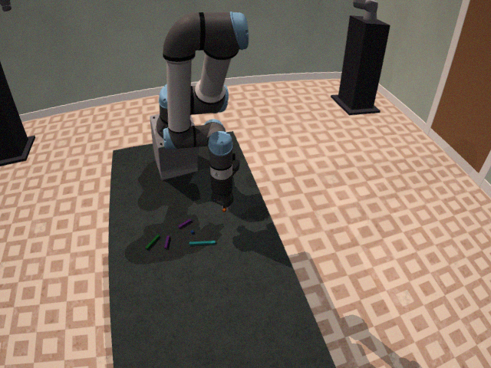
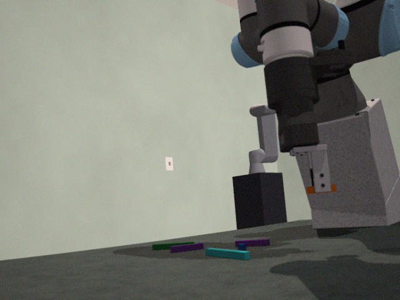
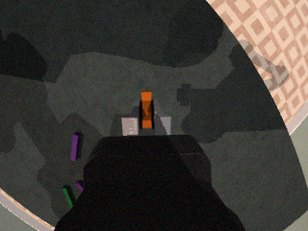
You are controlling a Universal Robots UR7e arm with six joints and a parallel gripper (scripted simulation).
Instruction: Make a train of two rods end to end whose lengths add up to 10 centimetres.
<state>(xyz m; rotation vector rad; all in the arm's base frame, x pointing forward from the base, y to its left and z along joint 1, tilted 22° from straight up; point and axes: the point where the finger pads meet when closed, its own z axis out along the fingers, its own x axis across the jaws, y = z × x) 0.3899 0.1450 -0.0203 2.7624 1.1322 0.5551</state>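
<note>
Right now my hand is 150 mm to the left of the small blue rod, 90 mm above it and 20 mm short of it. Round my hand: purple rod: 250 mm to the right, 90 mm below, 50 mm ahead; then turquoise rod: 120 mm to the right, 90 mm below, 80 mm ahead; then orange rod: 10 mm below.
</note>
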